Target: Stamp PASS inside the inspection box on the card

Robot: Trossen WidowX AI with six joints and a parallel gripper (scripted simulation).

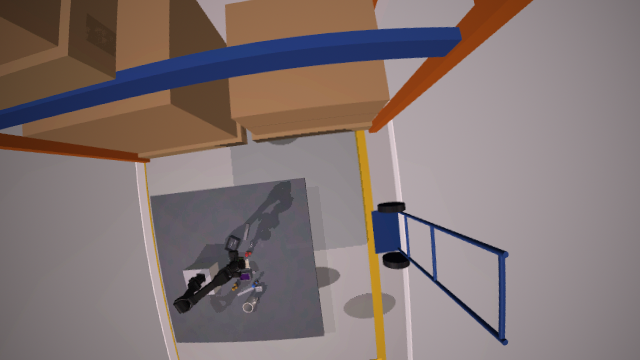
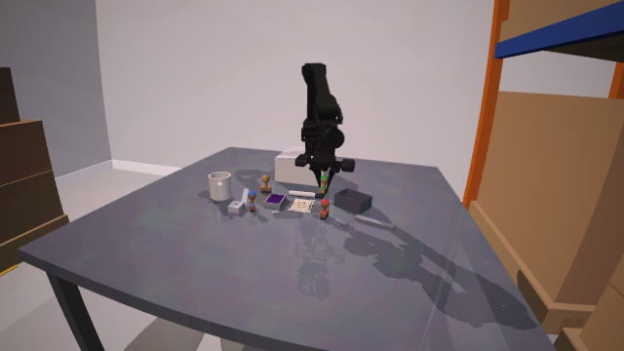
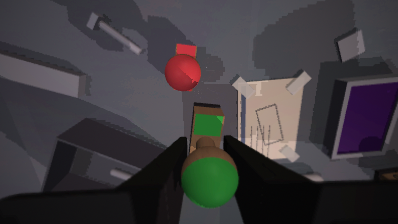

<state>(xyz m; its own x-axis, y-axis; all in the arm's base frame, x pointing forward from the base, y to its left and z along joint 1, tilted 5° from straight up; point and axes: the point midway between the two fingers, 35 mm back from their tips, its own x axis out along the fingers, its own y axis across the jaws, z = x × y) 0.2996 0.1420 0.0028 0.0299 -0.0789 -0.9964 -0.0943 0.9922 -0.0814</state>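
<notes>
Right now the purple ink pad is 180 mm to the right of my gripper tip, 80 mm below it and 10 mm behind it. The rest, counted from my gripper tip: green-knobbed stamp right at my gripper tip; then red-knobbed stamp 70 mm below, 40 mm ahead, 20 mm to the left; then cream card 90 mm below, 80 mm to the right, 20 mm behind.
</notes>
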